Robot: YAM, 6 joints.
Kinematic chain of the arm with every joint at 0, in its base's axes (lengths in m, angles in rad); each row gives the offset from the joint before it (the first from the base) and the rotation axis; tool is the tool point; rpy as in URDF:
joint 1: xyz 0 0 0.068 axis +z
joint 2: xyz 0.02 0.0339 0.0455 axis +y
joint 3: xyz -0.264 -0.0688 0 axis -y
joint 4: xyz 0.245 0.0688 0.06 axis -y
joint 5: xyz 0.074 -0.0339 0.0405 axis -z
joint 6: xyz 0.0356 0 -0.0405 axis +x
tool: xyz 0 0 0 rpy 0 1.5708 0
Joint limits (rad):
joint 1: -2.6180..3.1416
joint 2: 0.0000..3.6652
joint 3: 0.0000..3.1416
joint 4: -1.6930..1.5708
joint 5: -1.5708..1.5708
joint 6: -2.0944..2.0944
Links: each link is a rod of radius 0.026 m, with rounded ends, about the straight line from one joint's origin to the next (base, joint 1, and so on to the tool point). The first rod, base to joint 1, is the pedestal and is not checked.
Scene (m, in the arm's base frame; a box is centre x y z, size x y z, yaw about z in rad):
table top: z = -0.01
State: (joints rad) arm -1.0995 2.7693 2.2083 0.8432 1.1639 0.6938
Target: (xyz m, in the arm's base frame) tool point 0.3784 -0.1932 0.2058
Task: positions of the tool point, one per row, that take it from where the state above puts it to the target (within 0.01 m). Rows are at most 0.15 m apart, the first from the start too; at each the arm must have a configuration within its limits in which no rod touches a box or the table.
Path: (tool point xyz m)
1: 0.3124 -0.4674 0.1745
2: 0.3616 -0.3796 0.1906
3: 0.3835 -0.2853 0.2013
4: 0.3784 -0.1932 0.2058

